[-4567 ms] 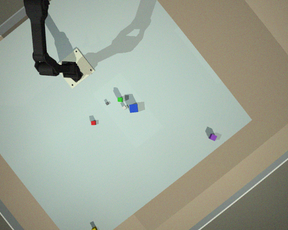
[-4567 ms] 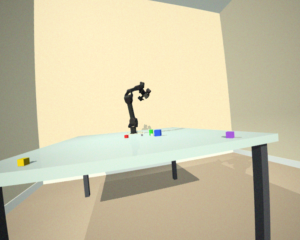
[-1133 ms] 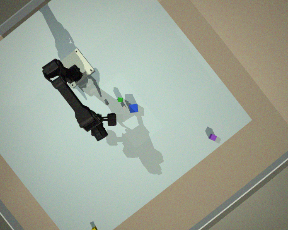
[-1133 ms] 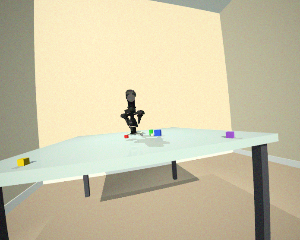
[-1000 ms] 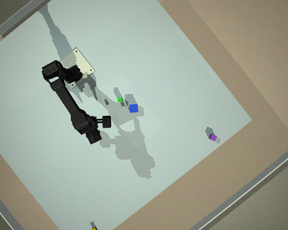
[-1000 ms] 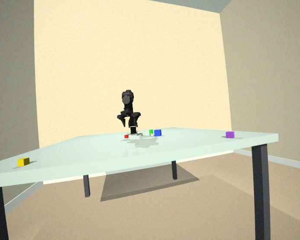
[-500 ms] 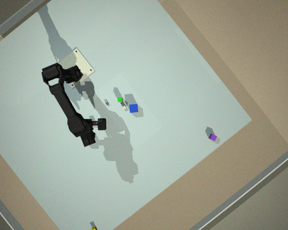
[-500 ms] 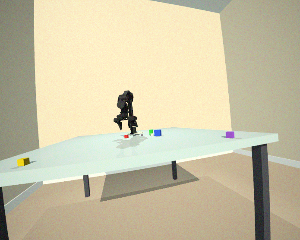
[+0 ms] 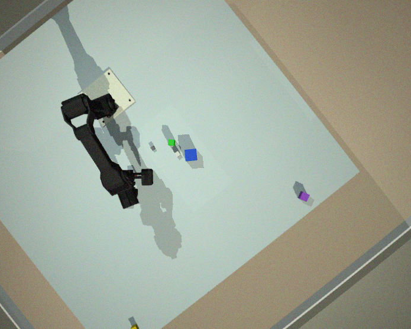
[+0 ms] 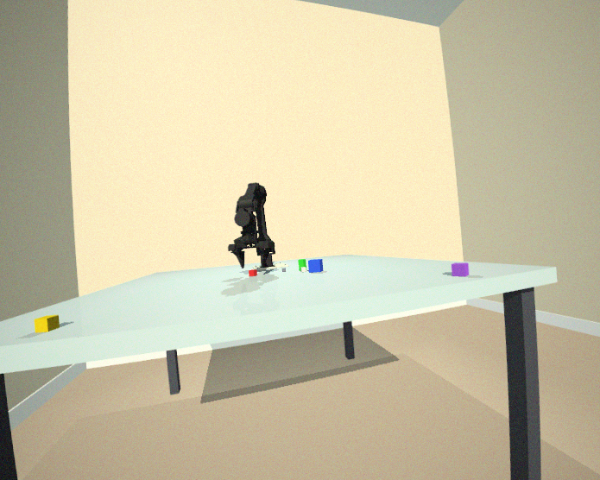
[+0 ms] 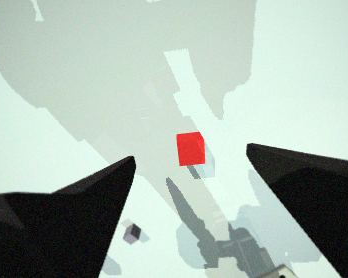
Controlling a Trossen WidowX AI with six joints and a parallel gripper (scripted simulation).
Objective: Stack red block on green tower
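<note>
Now: the red block 20 mm below my gripper tip. The rest, counted from my gripper tip: green block 200 mm to the left, 20 mm ahead; then small white cube 190 mm to the left, 70 mm ahead, 20 mm below; then small grey cube 140 mm to the left, 20 mm below, 20 mm behind.
</note>
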